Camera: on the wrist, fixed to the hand. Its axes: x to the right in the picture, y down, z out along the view.
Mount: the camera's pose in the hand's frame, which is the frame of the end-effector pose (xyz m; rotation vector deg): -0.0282 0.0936 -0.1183 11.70 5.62 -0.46
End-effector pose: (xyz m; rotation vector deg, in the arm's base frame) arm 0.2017 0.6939 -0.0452 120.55 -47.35 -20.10
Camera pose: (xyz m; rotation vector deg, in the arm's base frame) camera 0.1999 0.7426 0.1003 131.44 -47.28 -9.82
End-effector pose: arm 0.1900 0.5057 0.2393 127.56 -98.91 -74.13
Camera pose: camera 0.1895 0.4418 0.3788 -130.63 104.73 57.13
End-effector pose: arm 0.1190 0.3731 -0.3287 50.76 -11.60 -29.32
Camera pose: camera 0.1710 0.5175 -0.3282 63.53 -9.37 -26.30
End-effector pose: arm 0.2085 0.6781 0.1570 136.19 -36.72 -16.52
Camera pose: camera 0.1920 0.6935 0.3088 147.28 -36.73 -6.47
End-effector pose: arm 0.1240 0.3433 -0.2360 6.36 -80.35 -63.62
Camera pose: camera 0.2770 0.3486 -0.2246 17.99 -81.64 -54.62
